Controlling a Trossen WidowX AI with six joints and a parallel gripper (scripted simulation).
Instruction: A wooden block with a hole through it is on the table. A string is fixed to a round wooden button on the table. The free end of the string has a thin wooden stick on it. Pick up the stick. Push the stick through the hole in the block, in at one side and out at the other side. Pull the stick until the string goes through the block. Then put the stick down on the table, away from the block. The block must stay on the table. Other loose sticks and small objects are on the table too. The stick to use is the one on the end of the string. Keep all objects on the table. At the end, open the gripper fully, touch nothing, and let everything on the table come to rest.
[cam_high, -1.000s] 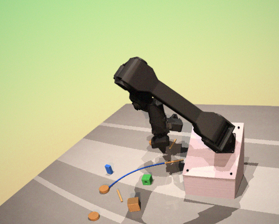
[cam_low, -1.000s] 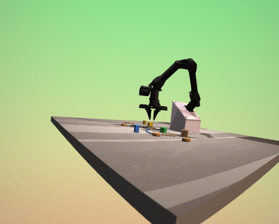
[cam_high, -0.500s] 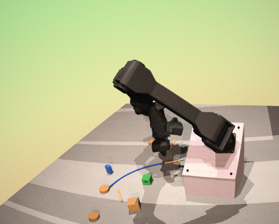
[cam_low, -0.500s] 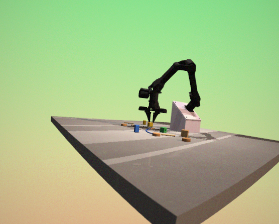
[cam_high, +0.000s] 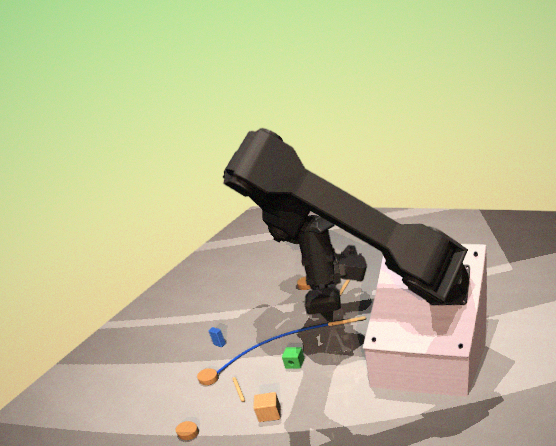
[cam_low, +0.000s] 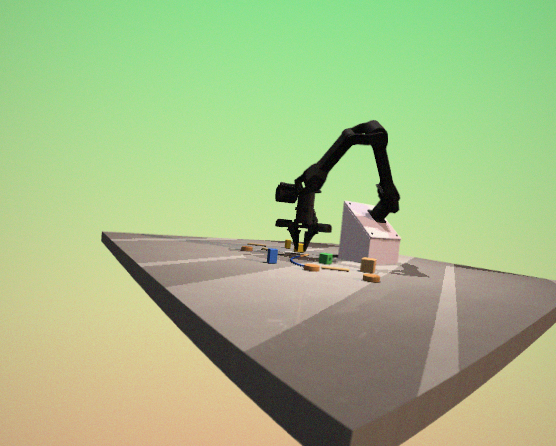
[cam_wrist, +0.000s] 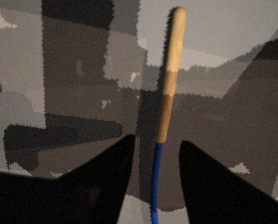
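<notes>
Now: gripper tip 20 mm past the thin wooden stick and 20 mm above it. The rest, counted from my gripper tip: round wooden button 160 mm ahead, 220 mm to the left, 10 mm below; then blue block 210 mm ahead, 110 mm to the left; then green block 20 mm ahead, 130 mm to the left.
</notes>
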